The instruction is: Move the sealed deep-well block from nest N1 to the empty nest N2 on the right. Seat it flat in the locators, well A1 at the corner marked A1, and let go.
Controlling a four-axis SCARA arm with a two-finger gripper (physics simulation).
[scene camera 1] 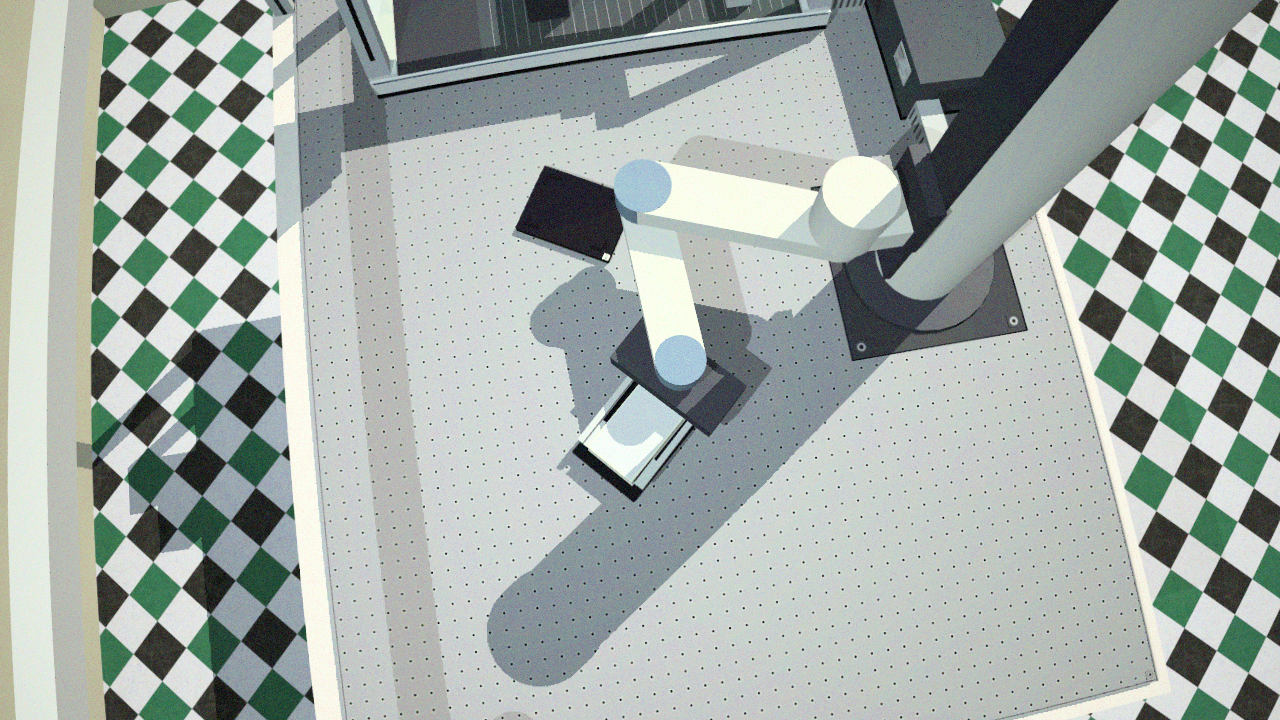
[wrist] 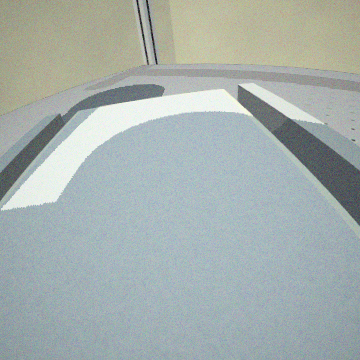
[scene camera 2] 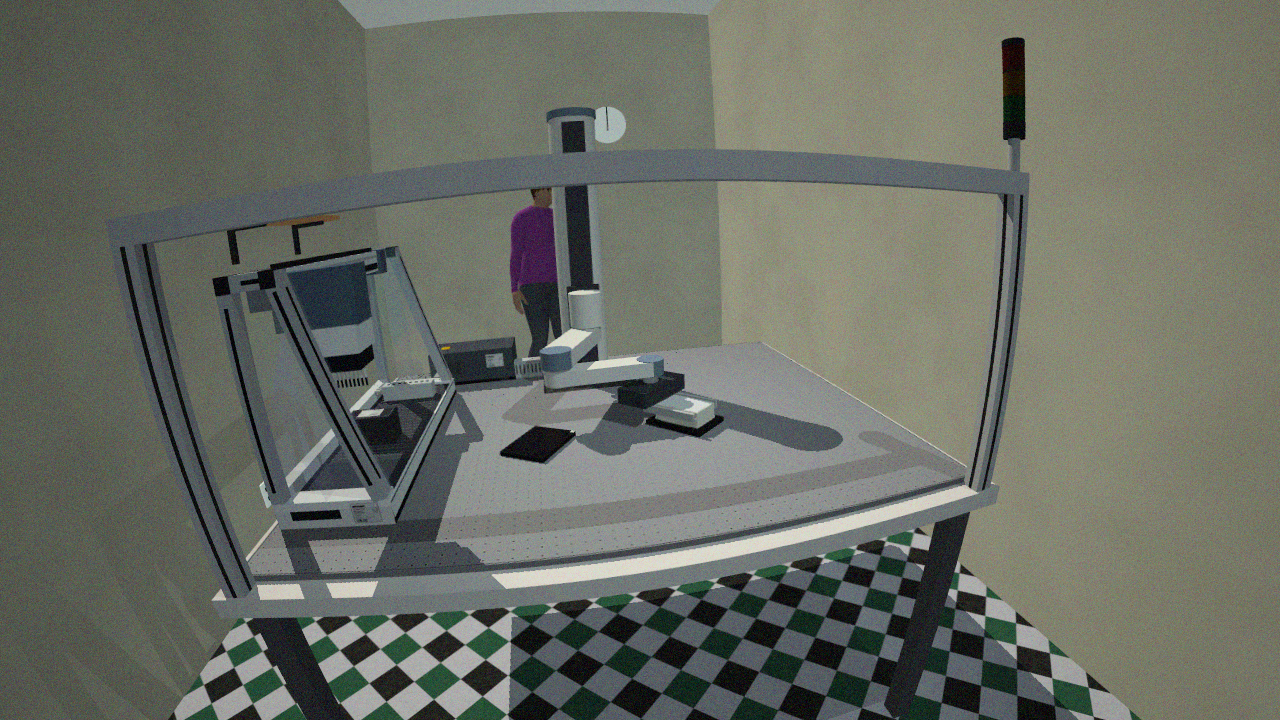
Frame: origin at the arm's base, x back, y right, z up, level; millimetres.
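Seen in the pictures: gripper, fingertip midpoint: (scene camera 1: 610,464) (wrist: 150,113) (scene camera 2: 705,410); arm's base, origin of the base link: (scene camera 1: 916,260).
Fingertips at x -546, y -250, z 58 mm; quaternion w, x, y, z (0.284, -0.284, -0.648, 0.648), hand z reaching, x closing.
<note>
Offsets run from my fingertips to a thing's top centre. "spot": to the spot under its first point.
The sealed deep-well block {dx +46, dy +41, dz +9 mm} (scene camera 1: 631,440) (scene camera 2: 687,411) (wrist: 190,225), pale with a smooth top, sits on the black nest N1 {spot: dx -9, dy -10, dz -34 mm} (scene camera 1: 606,474) (scene camera 2: 707,430). My gripper (scene camera 1: 637,434) (scene camera 2: 683,411) (wrist: 150,113) is shut on the block, one finger along each long side. The dark gripper body covers the block's rear end in scene camera 1. The empty black nest N2 {dx +7, dy +415, dz -30 mm} (scene camera 1: 568,214) (scene camera 2: 537,444) lies apart on the table, with a small white mark at one corner. Part of N2 is hidden under the arm's elbow in scene camera 1. The block's well A1 cannot be made out.
A framed, clear-sided machine (scene camera 1: 590,53) (scene camera 2: 335,495) stands on the table beyond N2. The arm's column (scene camera 1: 1029,152) (scene camera 2: 578,232) rises from a dark base plate. A dark box {spot: dx +634, dy +568, dz +69 mm} (scene camera 1: 939,44) (scene camera 2: 483,358) is near it. A person (scene camera 2: 535,250) stands behind the table.
</note>
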